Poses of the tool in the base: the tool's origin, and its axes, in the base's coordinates. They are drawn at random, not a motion.
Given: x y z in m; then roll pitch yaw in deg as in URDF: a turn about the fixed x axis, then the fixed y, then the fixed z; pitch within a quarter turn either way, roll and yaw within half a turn.
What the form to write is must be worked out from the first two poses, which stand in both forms.
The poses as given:
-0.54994, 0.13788, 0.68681, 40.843, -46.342, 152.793
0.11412, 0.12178, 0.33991, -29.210, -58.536, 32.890
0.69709, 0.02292, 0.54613, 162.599, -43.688, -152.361
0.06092, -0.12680, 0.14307, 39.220, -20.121, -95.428
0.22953, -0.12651, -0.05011, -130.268, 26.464, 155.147
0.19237, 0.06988, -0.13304, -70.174, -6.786, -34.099
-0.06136, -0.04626, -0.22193, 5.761, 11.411, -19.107
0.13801, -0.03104, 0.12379, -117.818, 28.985, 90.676
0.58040, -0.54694, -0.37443, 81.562, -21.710, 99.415
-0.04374, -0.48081, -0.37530, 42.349, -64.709, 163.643
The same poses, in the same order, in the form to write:
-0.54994, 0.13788, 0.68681, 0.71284, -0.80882, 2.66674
0.11412, 0.12178, 0.33991, -0.50981, -1.02165, 0.57404
0.69709, 0.02292, 0.54613, 2.83789, -0.76250, -2.65920
0.06092, -0.12680, 0.14307, 0.68452, -0.35118, -1.66553
0.22953, -0.12651, -0.05011, -2.27361, 0.46188, 2.70783
0.19237, 0.06988, -0.13304, -1.22477, -0.11844, -0.59514
-0.06136, -0.04626, -0.22193, 0.10055, 0.19916, -0.33348
0.13801, -0.03104, 0.12379, -2.05631, 0.50588, 1.58259
0.58040, -0.54694, -0.37443, 1.42353, -0.37891, 1.73512
-0.04374, -0.48081, -0.37530, 0.73913, -1.12939, 2.85611

